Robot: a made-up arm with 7 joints.
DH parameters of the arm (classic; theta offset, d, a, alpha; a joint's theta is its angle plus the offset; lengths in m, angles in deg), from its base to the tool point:
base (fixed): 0 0.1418 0 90
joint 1: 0 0.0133 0.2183 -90
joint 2: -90 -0.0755 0.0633 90
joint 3: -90 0.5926 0.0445 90
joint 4: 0 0.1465 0.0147 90
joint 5: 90 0.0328 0.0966 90
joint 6: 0 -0.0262 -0.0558 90
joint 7: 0 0.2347 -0.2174 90
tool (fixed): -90 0.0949 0 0
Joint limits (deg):
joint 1: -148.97..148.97
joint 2: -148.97..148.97
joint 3: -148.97..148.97
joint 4: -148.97..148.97
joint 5: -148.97..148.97
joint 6: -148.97..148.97
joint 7: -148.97..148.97
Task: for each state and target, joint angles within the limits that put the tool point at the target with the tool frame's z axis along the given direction. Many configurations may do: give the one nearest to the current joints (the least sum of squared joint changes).
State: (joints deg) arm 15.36 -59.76 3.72 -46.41 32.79 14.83 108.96
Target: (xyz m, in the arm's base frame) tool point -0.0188 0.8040 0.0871 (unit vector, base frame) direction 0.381 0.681 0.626
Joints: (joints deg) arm 5.43 -79.96 12.67 -27.70 56.04 -11.90 80.87
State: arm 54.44 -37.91 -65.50 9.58 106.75 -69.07 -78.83
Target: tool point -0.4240 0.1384 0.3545 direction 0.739 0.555 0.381
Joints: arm 14.23 -4.39 -89.87 2.55 109.32 -52.38 -89.22
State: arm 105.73 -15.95 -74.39 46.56 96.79 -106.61 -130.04
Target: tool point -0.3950 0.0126 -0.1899 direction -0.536 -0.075 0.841
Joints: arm 77.66 -3.36 -104.19 41.47 106.38 -104.00 -139.91
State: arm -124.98 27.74 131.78 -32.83 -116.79 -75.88 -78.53
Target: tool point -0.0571 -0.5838 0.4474 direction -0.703 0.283 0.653
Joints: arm -126.26 53.59 141.35 -50.34 -101.32 -56.90 -72.68
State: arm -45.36 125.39 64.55 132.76 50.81 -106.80 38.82
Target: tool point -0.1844 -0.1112 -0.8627 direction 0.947 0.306 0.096
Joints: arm -85.92 141.44 55.64 120.62 66.76 -130.80 33.09
